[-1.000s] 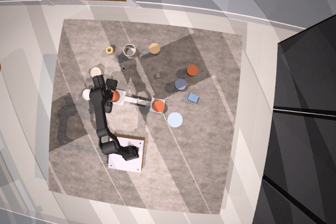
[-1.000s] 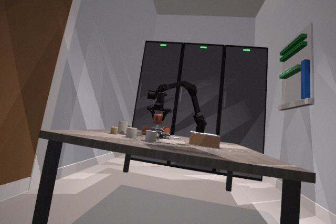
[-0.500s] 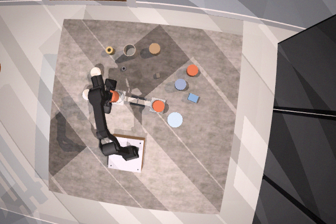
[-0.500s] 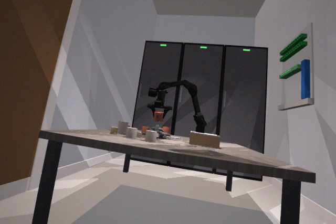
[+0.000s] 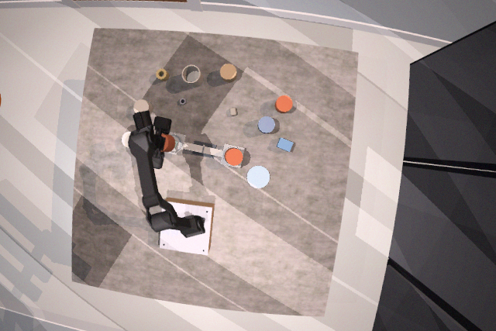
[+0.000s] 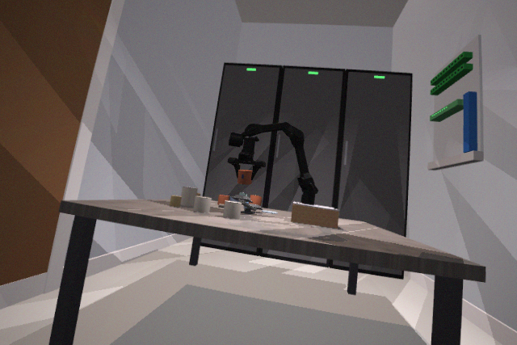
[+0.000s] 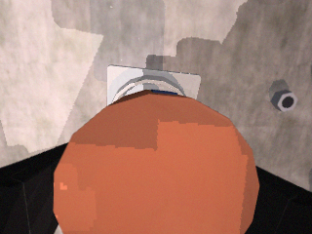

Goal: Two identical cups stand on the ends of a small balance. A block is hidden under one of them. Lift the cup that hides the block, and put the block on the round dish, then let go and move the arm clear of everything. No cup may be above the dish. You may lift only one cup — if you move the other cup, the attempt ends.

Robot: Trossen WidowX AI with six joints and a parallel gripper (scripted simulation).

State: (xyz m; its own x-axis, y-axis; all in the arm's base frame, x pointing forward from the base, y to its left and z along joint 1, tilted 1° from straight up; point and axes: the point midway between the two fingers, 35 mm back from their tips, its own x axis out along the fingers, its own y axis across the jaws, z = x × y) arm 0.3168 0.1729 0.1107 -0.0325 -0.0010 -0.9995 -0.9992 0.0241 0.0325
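Right now the round pale blue dish is 390 mm to the right of my gripper tip, 170 mm below it and 80 mm behind it. The rest, counted from my gripper tip: balance beam (140 mm to the right, 130 mm below); tape ring (290 mm ahead, 150 mm below, 120 mm to the left); small nut (190 mm ahead, 160 mm below).
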